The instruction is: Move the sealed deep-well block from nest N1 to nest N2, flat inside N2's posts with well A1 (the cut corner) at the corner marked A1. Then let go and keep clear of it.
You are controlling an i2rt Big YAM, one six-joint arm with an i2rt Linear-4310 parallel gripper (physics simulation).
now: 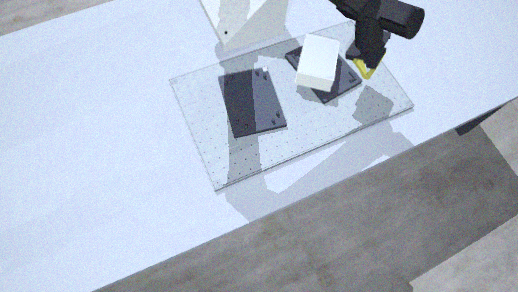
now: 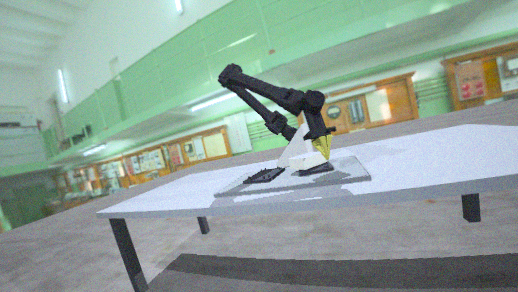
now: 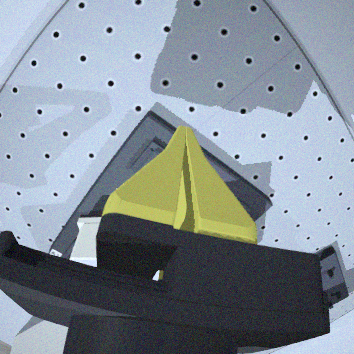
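Pixels of known places: gripper, fingertip midpoint: [image 1: 366,78] [image 2: 328,159] [image 3: 181,134]; arm's base, link origin: [image 2: 296,137].
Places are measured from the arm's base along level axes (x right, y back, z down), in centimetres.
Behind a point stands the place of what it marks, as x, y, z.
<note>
The white block [image 1: 320,54] {-7.3, -31.4, 5.8} [image 2: 301,163] {-5.1, -38.4, 7.4} [image 3: 86,242] {-13.3, -30.5, 7.4} lies over the right-hand dark nest [image 1: 344,74] {-12.5, -36.4, 10.2} [image 2: 316,171] {-9.9, -40.5, 10.6} [image 3: 122,167] {-14.5, -35.7, 10.2}, turned askew to it and overhanging its edges. Whether it lies flat, and where its cut corner is, I cannot tell. The left-hand dark nest [image 1: 269,102] {8.1, -35.9, 10.2} [image 2: 264,176] {9.3, -40.6, 9.5} has small posts near its corners and holds no block. The nest labels are not readable. My gripper [image 1: 367,77] {-14.5, -41.1, 6.9} [image 2: 328,158] {-14.5, -41.1, 6.9} [image 3: 181,134] {-14.5, -41.1, 6.9} has its yellow fingers shut together with nothing between them. It is beside the block, over the right-hand nest's outer end, apart from the left-hand nest.
Both nests are on a perforated plate [image 1: 200,122] {24.2, -33.4, 11.4} [image 2: 350,173] {-20.1, -46.2, 11.4} [image 3: 125,70] {-18.7, -40.6, 11.4} on the white table [image 1: 90,135] {47.9, -25.2, 12.7} [image 2: 165,200] {56.8, -46.3, 12.7}. A tall white wedge-shaped piece [image 1: 257,25] {1.8, -16.7, 6.6} [image 2: 292,148] {0.7, -16.7, 3.8} stands behind the plate. The table's front edge runs past the plate's near side.
</note>
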